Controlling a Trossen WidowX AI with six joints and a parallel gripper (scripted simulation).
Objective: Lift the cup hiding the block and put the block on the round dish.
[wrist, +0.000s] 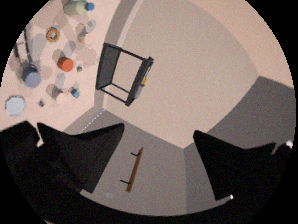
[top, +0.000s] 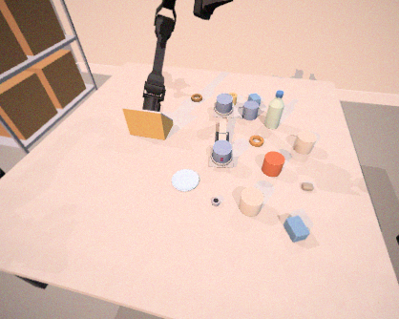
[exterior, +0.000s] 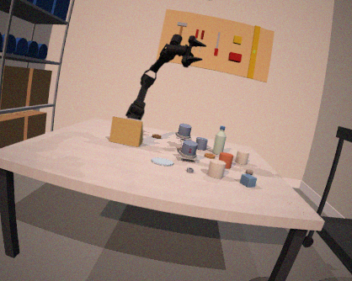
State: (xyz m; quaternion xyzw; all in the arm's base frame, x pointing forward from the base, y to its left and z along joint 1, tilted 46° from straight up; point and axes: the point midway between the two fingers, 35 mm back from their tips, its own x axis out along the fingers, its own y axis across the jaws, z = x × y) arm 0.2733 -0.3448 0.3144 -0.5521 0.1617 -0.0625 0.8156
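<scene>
Right now my gripper tip is 520 mm above the teal block, 110 mm to the left of it and 10 mm short of it. Also, from my gripper tip: bottle 450 mm below, 200 mm ahead, 180 mm to the left; then round pale dish 560 mm below, 220 mm to the right, 110 mm behind; then orange-red cylinder 520 mm below, 220 mm ahead, 100 mm to the right.
</scene>
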